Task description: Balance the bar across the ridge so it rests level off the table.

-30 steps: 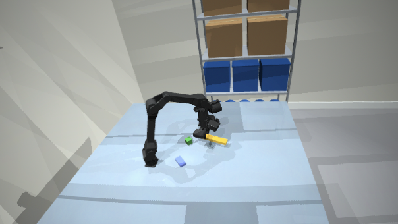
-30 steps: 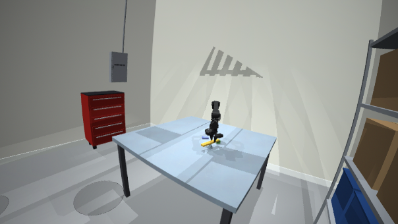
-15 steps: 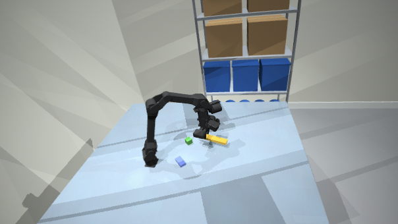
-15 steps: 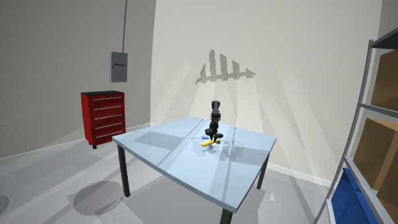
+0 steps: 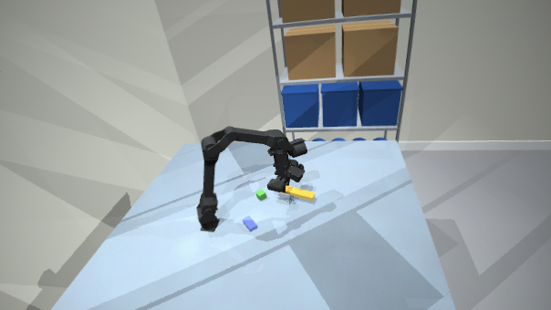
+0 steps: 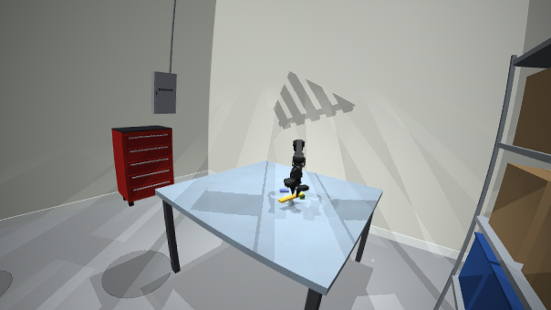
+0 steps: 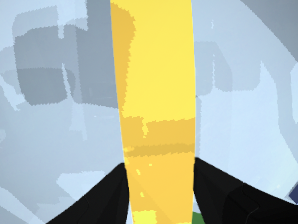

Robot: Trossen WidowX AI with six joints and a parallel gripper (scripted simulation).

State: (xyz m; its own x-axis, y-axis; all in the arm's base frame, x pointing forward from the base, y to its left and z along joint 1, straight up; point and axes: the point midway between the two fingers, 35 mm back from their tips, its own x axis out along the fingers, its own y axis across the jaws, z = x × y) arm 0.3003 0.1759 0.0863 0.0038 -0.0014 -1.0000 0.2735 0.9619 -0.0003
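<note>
My gripper tip is now 3 cm short of the yellow bar and 1 cm to the left of it. The rest, counted from my gripper tip: green cube (11 cm behind, 4 cm below); then flat blue block (16 cm to the right, 13 cm behind, 4 cm below).
</note>
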